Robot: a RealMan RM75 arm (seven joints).
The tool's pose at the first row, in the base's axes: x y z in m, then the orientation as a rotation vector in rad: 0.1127, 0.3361, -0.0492, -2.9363, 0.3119, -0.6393
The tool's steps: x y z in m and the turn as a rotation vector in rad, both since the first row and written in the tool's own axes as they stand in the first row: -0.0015, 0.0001, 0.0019, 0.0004, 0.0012, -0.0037; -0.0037, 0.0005, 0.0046, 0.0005, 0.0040, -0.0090; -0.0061, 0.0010, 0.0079, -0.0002, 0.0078, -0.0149; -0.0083, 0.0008, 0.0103, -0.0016, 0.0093, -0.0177; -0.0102, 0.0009, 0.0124, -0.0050, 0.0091, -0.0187; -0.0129, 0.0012, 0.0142, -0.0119, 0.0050, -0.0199; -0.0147, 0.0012, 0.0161, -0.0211, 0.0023, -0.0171; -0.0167, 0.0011, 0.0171, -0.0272, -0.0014, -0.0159; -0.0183, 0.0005, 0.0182, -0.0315, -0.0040, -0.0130
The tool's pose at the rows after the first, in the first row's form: 0.1122, 0.3365, -0.0515, -2.9369, 0.3065, -0.6416; 0.1113, 0.3368, -0.0549, -2.9380, 0.2991, -0.6464; 0.1104, 0.3371, -0.0589, -2.9397, 0.2912, -0.6529; 0.1095, 0.3379, -0.0619, -2.9416, 0.2878, -0.6555; 0.1087, 0.3384, -0.0646, -2.9453, 0.2877, -0.6555; 0.1070, 0.3389, -0.0673, -2.9532, 0.2883, -0.6497; 0.1062, 0.3394, -0.0698, -2.9616, 0.2959, -0.6456; 0.1049, 0.3400, -0.0715, -2.9679, 0.2998, -0.6401; 0.1040, 0.3411, -0.0730, -2.9716, 0.3055, -0.6359
